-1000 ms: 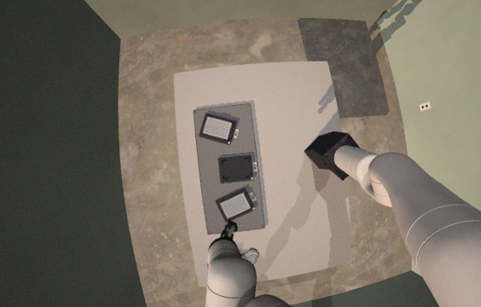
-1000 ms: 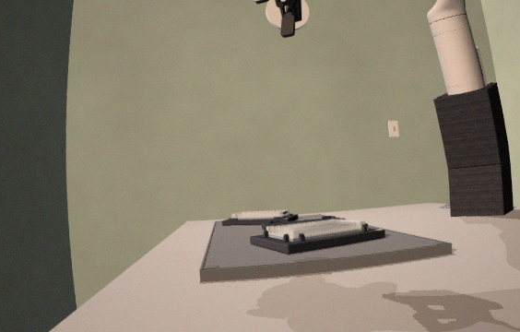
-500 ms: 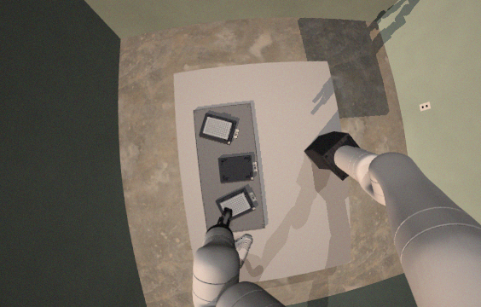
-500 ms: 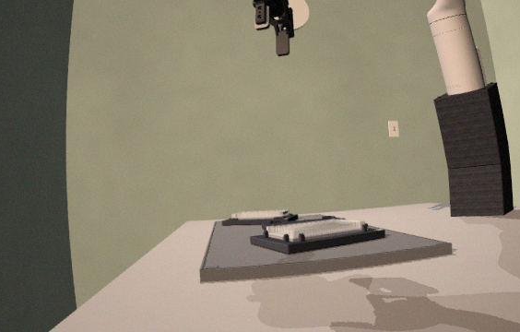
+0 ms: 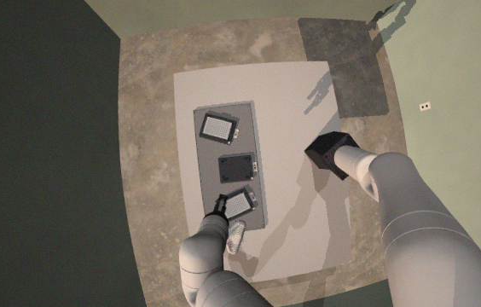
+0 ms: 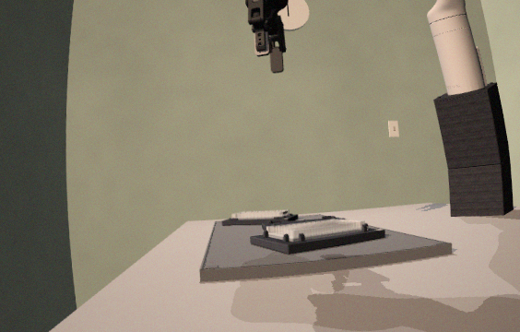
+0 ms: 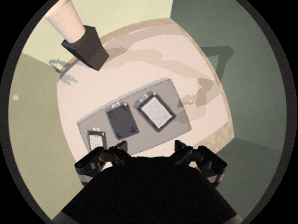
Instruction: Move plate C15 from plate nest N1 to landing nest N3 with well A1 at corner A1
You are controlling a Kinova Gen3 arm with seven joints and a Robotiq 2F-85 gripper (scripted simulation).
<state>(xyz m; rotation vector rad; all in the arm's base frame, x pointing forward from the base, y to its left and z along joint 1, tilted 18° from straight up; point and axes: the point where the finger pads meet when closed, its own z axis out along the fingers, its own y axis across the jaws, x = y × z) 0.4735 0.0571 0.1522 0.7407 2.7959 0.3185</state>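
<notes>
The plate nest N1 is 4 cm behind my hand, 34 cm to the right of it and 29 cm below it. Also, from my hand: nest label (12 cm behind, 29 cm to the right, 29 cm below); then black nest N2 (4 cm behind, 6 cm to the left, 29 cm below); then landing nest N3 (8 cm behind, 12 cm to the right, 29 cm below).
</notes>
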